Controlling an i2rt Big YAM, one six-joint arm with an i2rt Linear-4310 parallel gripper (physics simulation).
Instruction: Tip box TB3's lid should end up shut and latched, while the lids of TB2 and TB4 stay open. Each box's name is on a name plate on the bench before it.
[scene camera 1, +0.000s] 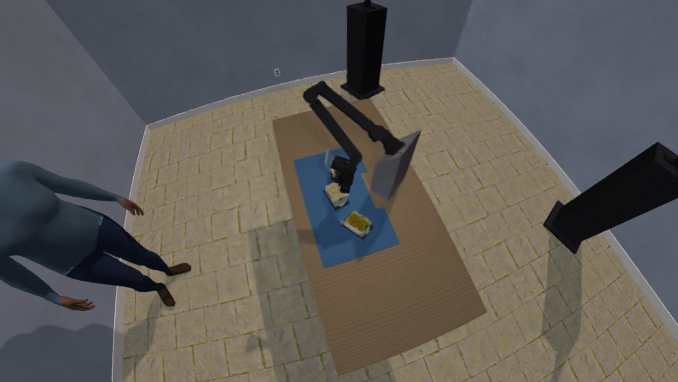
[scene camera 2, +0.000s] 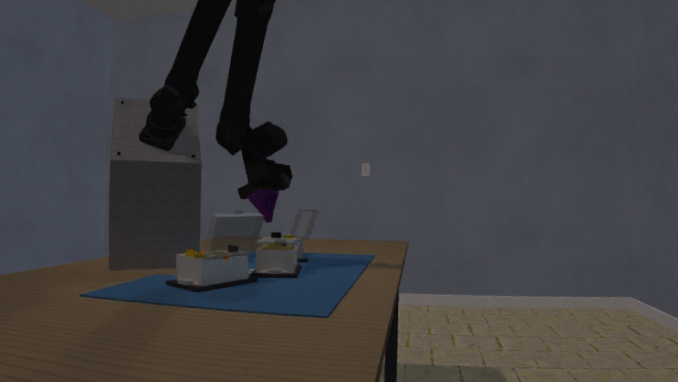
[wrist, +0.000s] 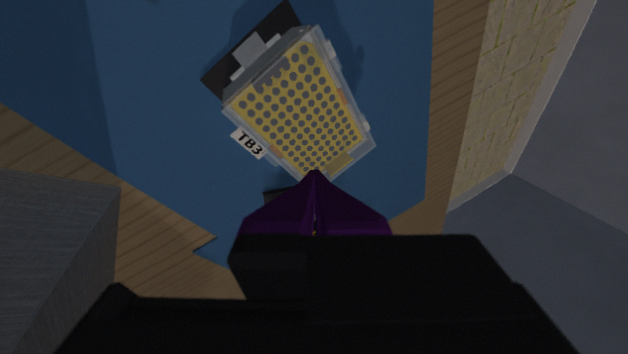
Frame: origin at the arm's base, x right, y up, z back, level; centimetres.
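Seen in the pictures: gripper, fingertip midpoint: (scene camera 1: 338, 185) (scene camera 2: 269, 222) (wrist: 314, 177); arm's base, origin of the base link: (scene camera 1: 395, 149) (scene camera 2: 162, 131).
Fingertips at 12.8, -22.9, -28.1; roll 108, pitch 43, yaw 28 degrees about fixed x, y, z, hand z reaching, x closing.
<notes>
Pixels of each thing's top centre, then the offset from my fingertips to it, as dx, dy, dz. "*": a spot on its surface instead. Level surfaces: height alone.
- Tip box TB3, middle of its top: (wrist: 304, 141) (scene camera 2: 272, 239) (scene camera 1: 337, 189) +0.0, -4.2, -0.9
- TB4, surface spot: (scene camera 2: 301, 248) * -17.8, -8.3, -9.7
- blue mat, its level: dy -12.0
- wooden bench, its level: dy -12.3
Tip box TB3 (scene camera 1: 336, 195) (scene camera 2: 276, 260) (wrist: 300, 100) is the middle box. Its clear lid lies down over the yellow tip rack; whether it is latched I cannot tell. Its name plate (wrist: 249, 143) reads TB3. TB2 (scene camera 1: 357, 223) (scene camera 2: 212, 269) has its clear lid (scene camera 2: 235, 232) standing open. TB4 (scene camera 2: 301, 248) is at the far end, its lid (scene camera 1: 328, 159) (scene camera 2: 304, 223) upright and open; my arm hides much of that box in scene camera 1. My gripper (scene camera 2: 269, 221) (wrist: 314, 177) is shut and empty, its purple tips above the boxes, near TB3's front edge in the wrist view.
The boxes stand on a blue mat (scene camera 1: 325, 250) (scene camera 2: 300, 302) on the wooden bench (scene camera 1: 400, 300). A grey slanted pedestal (scene camera 1: 392, 170) (scene camera 2: 155, 215) (wrist: 55, 235) stands beside the mat. A person (scene camera 1: 45, 215) stands to the left of the bench in scene camera 1. Two black pillars stand on the floor.
</notes>
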